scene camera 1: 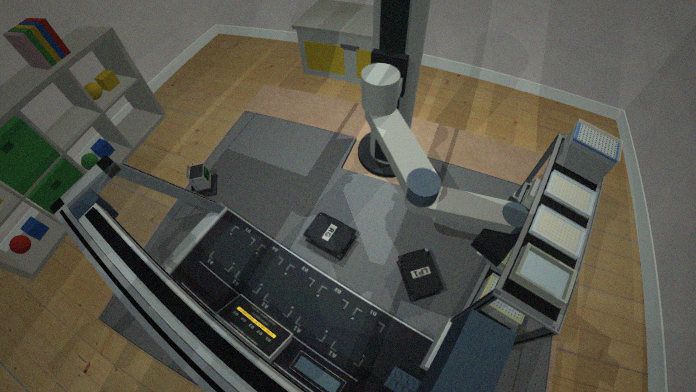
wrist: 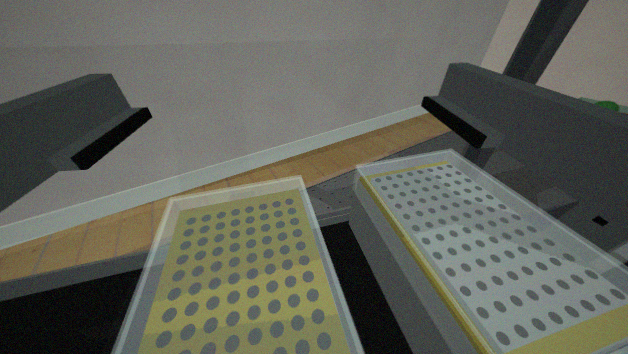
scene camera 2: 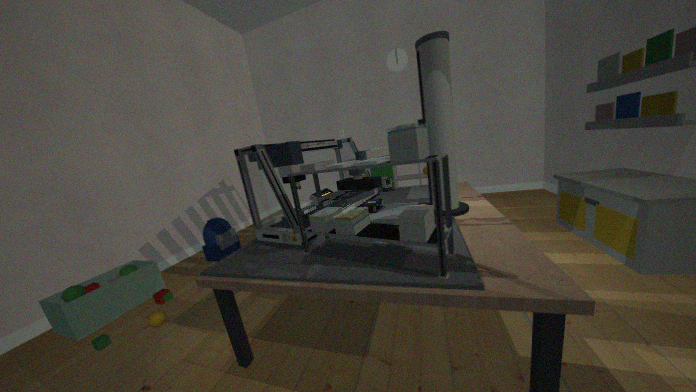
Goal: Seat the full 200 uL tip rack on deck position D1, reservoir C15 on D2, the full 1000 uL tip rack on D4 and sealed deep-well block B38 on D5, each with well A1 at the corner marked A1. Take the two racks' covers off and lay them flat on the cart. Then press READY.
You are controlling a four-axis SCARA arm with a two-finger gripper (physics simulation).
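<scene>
My gripper is open and empty. In the wrist view it is above and beyond two clear-covered racks on the cart's lower level: a yellow-topped rack and a paler rack with a yellow edge. The gripper's black body shows beside the cart in scene view 1; its fingertips are hidden there. A tall blue-rimmed rack stands on the cart's upper level, with two pale-topped pieces of labware and a reservoir-like tray. No labware shows on the deck. I cannot read the rack labels.
Black boxes marked RG and LP1 lie on the mat between arm and deck. A tall pale box stands on the cart's lower level. A gantry beam spans over the deck's front. The cart's posts and upper level rise close around the gripper.
</scene>
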